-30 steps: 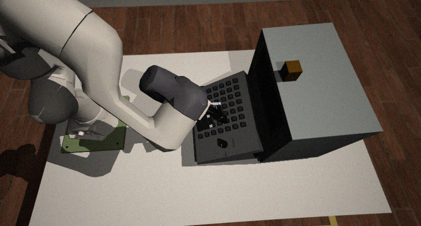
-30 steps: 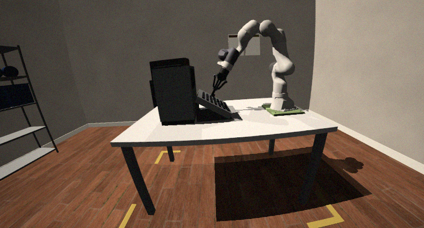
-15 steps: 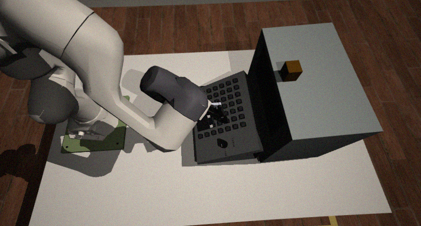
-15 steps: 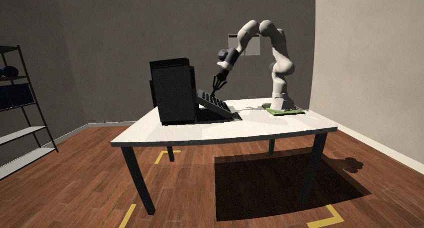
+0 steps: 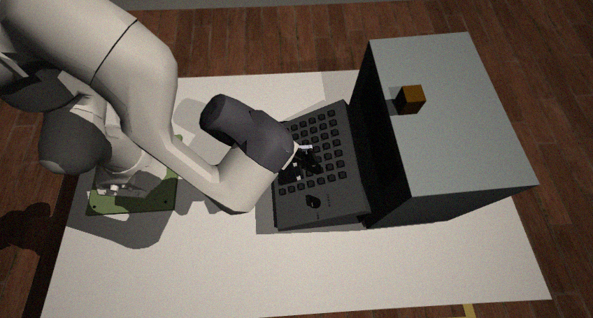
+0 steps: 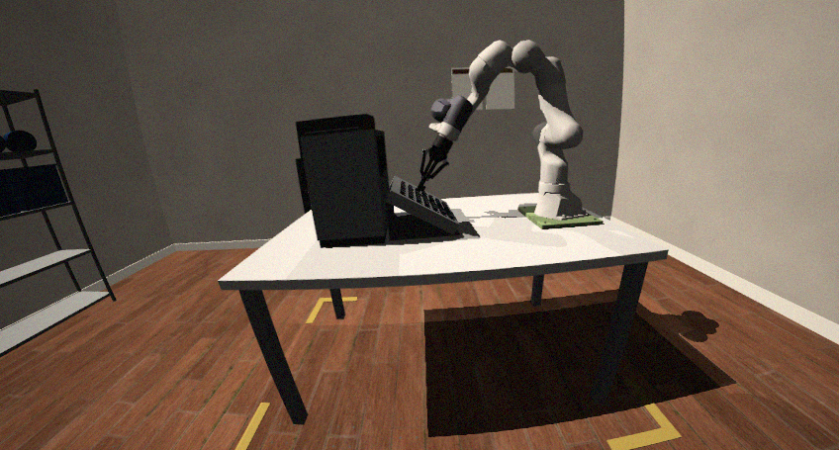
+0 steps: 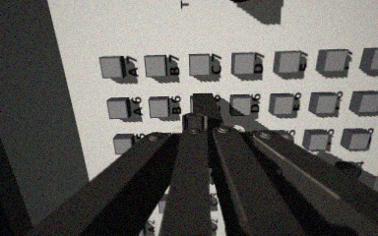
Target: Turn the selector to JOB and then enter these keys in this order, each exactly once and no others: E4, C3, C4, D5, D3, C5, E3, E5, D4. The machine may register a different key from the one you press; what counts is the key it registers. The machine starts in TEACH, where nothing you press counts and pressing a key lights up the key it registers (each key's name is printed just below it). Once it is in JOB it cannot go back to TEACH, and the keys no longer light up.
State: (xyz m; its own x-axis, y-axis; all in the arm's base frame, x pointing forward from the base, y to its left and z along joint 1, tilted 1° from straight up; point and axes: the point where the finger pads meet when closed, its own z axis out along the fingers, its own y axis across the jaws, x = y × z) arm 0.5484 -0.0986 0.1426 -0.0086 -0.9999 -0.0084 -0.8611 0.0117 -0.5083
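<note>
Now: the c6 key 2 cm ahead of my hand and 3 cm below it. Round my hand: a5 key: 8 cm ahead, 3 cm to the left; key C5: 2 cm ahead, 3 cm to the left, 3 cm below; a7 key: 8 cm ahead, 4 cm to the right.
</note>
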